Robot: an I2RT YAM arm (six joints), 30 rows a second.
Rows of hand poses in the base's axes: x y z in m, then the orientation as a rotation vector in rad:
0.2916, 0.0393, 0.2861, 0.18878, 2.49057, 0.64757
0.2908, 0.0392, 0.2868, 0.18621, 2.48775, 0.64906
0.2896, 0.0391, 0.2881, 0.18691, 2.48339, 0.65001
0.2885, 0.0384, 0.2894, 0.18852, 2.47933, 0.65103
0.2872, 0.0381, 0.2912, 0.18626, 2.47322, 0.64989
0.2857, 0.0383, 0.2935, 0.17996, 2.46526, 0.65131
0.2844, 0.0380, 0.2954, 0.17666, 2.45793, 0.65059
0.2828, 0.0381, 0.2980, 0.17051, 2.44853, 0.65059
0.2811, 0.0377, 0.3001, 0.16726, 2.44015, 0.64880
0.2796, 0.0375, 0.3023, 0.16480, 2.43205, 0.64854
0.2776, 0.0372, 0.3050, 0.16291, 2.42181, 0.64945
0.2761, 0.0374, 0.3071, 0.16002, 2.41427, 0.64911
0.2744, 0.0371, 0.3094, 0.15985, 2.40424, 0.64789
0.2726, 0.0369, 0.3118, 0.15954, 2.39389, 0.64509
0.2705, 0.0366, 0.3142, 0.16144, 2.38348, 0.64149
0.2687, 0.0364, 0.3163, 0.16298, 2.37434, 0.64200
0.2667, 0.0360, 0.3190, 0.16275, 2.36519, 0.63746
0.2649, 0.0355, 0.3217, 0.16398, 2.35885, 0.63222
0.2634, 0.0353, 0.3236, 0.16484, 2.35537, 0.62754
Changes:
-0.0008, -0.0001, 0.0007, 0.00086, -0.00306, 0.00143
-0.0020, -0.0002, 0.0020, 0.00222, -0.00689, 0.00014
-0.0031, -0.0009, 0.0033, 0.00379, -0.01020, -0.00168
-0.0044, -0.0012, 0.0051, 0.00327, -0.01667, -0.00194
-0.0059, -0.0010, 0.0074, 0.00394, -0.02548, 0.00078
-0.0072, -0.0013, 0.0093, 0.00366, -0.03329, 0.00106
-0.0088, -0.0012, 0.0119, 0.00355, -0.04362, 0.00299
-0.0105, -0.0016, 0.0140, 0.00265, -0.05256, 0.00274
-0.0120, -0.0018, 0.0162, 0.00297, -0.06083, 0.00241
-0.0140, -0.0021, 0.0189, 0.00454, -0.07083, 0.00149
-0.0155, -0.0019, 0.0210, 0.00465, -0.07869, 0.00158
-0.0172, -0.0022, 0.0233, 0.00504, -0.08839, -0.00102
-0.0190, -0.0024, 0.0257, 0.00431, -0.09867, -0.00402
-0.0211, -0.0027, 0.0281, 0.00348, -0.10859, -0.00878
-0.0229, -0.0029, 0.0302, 0.00539, -0.11680, -0.01191
-0.0249, -0.0033, 0.0329, 0.00326, -0.12617, -0.01515
-0.0267, -0.0038, 0.0356, 0.00056, -0.13262, -0.01891
-0.0282, -0.0040, 0.0375, -0.00220, -0.13638, -0.02158

